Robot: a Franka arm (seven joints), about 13 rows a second.
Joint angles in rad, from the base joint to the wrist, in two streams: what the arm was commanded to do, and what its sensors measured. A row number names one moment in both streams.
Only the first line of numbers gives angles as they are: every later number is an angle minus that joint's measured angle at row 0.
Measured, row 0:
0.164, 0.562, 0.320, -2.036, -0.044, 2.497, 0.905
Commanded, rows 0 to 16:
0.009, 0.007, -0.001, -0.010, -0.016, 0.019, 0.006
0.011, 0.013, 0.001, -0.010, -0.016, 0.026, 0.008
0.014, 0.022, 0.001, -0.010, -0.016, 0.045, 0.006
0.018, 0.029, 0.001, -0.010, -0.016, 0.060, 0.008
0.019, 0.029, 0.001, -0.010, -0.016, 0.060, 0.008
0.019, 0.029, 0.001, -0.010, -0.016, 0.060, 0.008
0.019, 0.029, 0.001, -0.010, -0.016, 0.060, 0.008
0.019, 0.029, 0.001, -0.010, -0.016, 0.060, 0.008
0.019, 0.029, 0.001, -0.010, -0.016, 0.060, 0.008
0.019, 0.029, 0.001, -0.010, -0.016, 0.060, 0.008
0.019, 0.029, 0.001, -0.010, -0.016, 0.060, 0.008
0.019, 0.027, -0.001, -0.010, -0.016, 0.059, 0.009
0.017, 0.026, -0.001, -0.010, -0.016, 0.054, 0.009
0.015, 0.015, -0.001, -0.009, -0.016, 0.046, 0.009
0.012, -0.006, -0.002, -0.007, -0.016, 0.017, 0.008
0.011, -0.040, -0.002, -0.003, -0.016, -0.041, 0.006
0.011, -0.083, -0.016, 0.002, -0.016, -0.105, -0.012
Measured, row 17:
0.010, -0.011, 0.000, 0.005, -0.003, -0.013, -0.001
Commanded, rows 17 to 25:
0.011, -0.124, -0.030, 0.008, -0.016, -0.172, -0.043
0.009, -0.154, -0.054, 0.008, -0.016, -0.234, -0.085
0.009, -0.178, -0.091, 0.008, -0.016, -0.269, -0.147
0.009, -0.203, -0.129, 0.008, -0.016, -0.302, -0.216
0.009, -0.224, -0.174, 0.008, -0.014, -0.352, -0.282
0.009, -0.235, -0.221, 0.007, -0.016, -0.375, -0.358
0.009, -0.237, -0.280, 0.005, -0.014, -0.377, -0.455
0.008, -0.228, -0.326, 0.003, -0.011, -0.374, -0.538
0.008, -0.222, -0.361, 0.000, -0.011, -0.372, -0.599
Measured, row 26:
0.004, -0.219, -0.306, 0.021, -0.008, -0.369, -0.489
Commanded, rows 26 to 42:
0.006, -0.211, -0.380, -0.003, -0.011, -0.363, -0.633
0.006, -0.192, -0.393, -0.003, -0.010, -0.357, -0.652
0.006, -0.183, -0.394, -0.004, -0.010, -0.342, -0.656
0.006, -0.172, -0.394, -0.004, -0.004, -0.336, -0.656
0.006, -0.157, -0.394, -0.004, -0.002, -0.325, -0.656
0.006, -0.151, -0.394, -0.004, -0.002, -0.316, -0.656
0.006, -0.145, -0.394, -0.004, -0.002, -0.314, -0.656
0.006, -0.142, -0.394, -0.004, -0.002, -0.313, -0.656
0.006, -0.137, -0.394, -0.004, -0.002, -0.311, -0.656
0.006, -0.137, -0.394, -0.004, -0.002, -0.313, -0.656
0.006, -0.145, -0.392, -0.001, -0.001, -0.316, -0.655
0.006, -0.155, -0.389, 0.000, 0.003, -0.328, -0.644
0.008, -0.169, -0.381, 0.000, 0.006, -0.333, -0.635
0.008, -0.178, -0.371, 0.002, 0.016, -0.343, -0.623
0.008, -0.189, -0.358, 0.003, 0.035, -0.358, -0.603
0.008, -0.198, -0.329, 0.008, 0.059, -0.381, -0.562
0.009, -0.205, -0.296, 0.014, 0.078, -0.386, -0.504
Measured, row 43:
0.006, -0.169, -0.347, 0.012, 0.043, -0.350, -0.586
